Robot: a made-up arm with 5 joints.
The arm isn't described. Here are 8 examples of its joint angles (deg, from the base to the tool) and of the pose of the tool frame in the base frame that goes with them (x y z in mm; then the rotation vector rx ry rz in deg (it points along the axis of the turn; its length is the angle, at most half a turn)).
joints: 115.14 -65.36 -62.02 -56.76 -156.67
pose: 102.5 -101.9 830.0 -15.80 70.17 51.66
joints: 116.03 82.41 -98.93 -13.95 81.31
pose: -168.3 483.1 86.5 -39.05 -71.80 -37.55
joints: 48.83 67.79 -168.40 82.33 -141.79
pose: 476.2 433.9 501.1 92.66 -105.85 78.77
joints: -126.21 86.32 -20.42 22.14 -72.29
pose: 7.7 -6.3 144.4 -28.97 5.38 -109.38
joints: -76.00 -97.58 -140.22 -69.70 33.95
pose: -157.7 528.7 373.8 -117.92 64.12 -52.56
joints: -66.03 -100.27 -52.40 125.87 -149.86
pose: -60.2 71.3 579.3 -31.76 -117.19 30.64
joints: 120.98 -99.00 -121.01 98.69 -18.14
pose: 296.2 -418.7 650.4 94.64 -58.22 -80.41
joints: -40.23 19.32 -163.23 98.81 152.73
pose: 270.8 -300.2 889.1 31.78 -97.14 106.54
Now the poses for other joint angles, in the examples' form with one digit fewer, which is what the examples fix.
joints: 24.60 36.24 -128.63 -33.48 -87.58
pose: 527 172 759 -12.6 124.9 18.5
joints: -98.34 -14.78 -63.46 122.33 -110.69
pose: -39 -255 577 -41.2 -62.2 -68.2
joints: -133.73 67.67 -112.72 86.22 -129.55
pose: -360 -382 205 -55.6 -70.4 -87.4
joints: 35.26 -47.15 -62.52 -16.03 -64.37
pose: 124 9 848 -29.0 126.4 52.1
